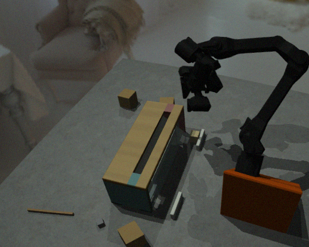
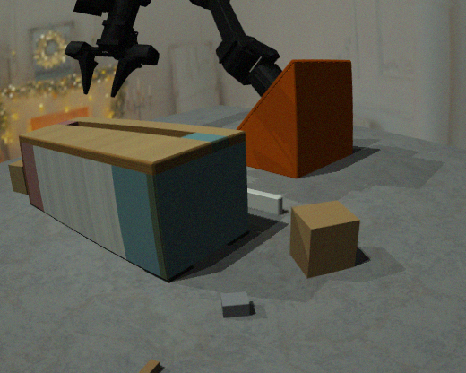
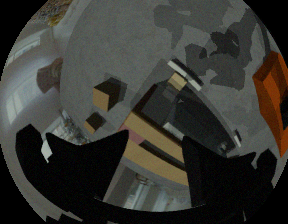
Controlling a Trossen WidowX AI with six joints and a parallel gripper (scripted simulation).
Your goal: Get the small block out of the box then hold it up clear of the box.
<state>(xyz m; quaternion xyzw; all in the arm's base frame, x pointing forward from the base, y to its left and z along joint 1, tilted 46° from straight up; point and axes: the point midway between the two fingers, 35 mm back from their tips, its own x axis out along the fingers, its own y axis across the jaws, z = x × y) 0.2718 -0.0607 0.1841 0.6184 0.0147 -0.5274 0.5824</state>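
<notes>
My gripper tip is 20 mm past the tan block, 10 mm to the left of it and 150 mm above it. Also, from my gripper tip: box: 20 mm ahead, 160 mm to the left, 100 mm below; then thin wooden stick: 250 mm ahead, 520 mm to the left, 160 mm below; then grey piece: 70 mm ahead, 460 mm to the left, 160 mm below.
</notes>
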